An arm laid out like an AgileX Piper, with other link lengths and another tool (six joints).
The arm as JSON. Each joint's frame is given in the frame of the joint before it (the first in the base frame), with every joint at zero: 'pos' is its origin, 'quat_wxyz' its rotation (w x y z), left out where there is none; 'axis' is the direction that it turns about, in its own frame. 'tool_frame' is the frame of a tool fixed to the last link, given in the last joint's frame.
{
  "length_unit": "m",
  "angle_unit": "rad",
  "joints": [
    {
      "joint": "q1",
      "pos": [
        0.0,
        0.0,
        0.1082
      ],
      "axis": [
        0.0,
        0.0,
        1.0
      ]
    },
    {
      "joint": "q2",
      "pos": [
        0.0,
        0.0,
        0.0
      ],
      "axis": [
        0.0,
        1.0,
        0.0
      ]
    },
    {
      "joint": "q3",
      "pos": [
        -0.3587,
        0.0,
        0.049
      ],
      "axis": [
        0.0,
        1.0,
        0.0
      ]
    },
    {
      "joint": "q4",
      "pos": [
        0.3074,
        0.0,
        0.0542
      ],
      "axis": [
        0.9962,
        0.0,
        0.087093
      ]
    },
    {
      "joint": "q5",
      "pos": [
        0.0,
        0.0,
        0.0
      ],
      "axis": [
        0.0,
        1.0,
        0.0
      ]
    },
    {
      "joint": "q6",
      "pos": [
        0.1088,
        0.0,
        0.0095
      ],
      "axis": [
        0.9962,
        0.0,
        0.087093
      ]
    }
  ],
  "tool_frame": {
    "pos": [
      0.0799,
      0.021,
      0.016
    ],
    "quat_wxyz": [
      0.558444,
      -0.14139,
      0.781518,
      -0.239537
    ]
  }
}
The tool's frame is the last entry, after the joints.
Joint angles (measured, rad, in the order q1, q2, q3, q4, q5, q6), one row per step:
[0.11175 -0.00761 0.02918 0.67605 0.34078 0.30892]
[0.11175 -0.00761 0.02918 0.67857 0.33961 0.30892]
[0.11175 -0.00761 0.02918 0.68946 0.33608 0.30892]
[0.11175 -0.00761 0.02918 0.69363 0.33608 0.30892]
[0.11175 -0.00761 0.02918 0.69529 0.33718 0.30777]
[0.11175 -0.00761 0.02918 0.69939 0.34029 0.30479]
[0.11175 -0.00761 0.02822 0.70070 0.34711 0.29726]
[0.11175 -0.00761 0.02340 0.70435 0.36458 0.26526]
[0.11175 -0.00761 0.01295 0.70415 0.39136 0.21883]
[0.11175 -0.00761 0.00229 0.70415 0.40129 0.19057]
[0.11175 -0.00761 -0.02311 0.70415 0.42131 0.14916]
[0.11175 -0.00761 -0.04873 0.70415 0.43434 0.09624]
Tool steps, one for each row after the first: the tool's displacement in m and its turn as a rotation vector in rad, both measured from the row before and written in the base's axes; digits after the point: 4 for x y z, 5 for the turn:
[0.0000 -0.0001 0.0003 0.00265 -0.00062 -0.00057]
[0.0001 -0.0001 0.0010 0.01125 -0.00149 -0.00151]
[0.0000 0.0001 0.0002 0.00414 0.00046 0.00027]
[-0.0001 0.0002 -0.0001 0.00044 0.00066 0.00103]
[-0.0002 0.0005 -0.0003 0.00090 0.00186 0.00283]
[-0.0005 0.0010 -0.0005 -0.00644 0.00192 0.00594]
[-0.0014 0.0027 -0.0001 -0.02762 -0.00178 0.01793]
[-0.0023 0.0039 0.0011 -0.04514 -0.00621 0.02699]
[-0.0012 0.0016 0.0037 -0.02595 -0.01313 0.01242]
[-0.0027 0.0029 0.0093 -0.03786 -0.02524 0.02145]
[-0.0026 0.0023 0.0102 -0.04737 -0.03540 0.01868]

